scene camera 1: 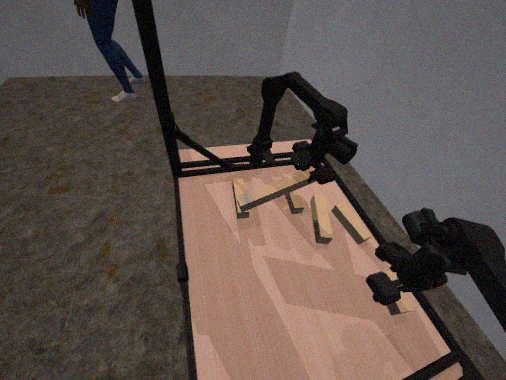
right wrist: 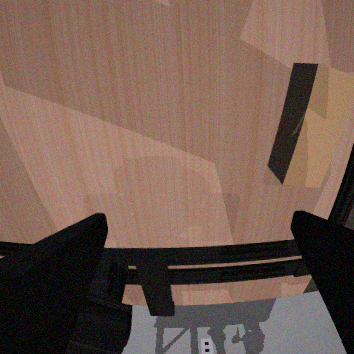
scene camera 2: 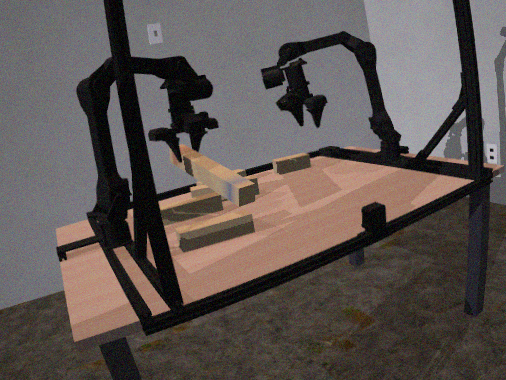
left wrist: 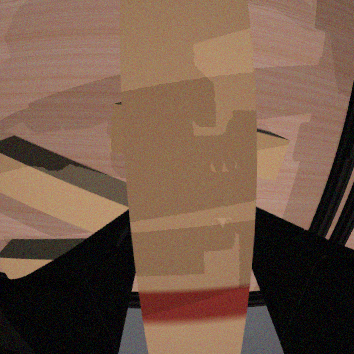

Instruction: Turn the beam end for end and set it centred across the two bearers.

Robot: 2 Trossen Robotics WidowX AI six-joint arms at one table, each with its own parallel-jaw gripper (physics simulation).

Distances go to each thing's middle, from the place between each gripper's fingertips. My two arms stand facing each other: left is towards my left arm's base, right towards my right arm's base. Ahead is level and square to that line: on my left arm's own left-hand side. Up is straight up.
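The beam (scene camera 2: 237, 189) is 3 cm below my right hand, and it's 13 cm behind that hand and 42 cm to the left of it.
From my left hand, the beam is 2 cm below, 10 cm behind and 1 cm to the right.
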